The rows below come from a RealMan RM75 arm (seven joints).
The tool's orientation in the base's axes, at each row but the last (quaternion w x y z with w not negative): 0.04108, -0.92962, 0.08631, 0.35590; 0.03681, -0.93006, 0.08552, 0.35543; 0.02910, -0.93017, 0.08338, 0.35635; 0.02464, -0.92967, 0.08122, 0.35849
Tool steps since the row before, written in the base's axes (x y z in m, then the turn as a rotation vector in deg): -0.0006, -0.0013, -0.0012, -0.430, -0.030, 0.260; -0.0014, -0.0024, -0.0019, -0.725, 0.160, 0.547; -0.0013, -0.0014, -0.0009, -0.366, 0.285, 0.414; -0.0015, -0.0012, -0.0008, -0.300, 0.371, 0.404
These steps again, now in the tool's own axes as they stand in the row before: 0.0005, 0.0014, 0.0011, -0.485, 0.107, 0.084; 0.0006, 0.0026, 0.0020, -0.918, -0.027, 0.088; -0.0002, 0.0016, 0.0014, -0.583, -0.214, -0.035; -0.0004, 0.0014, 0.0015, -0.539, -0.310, -0.062
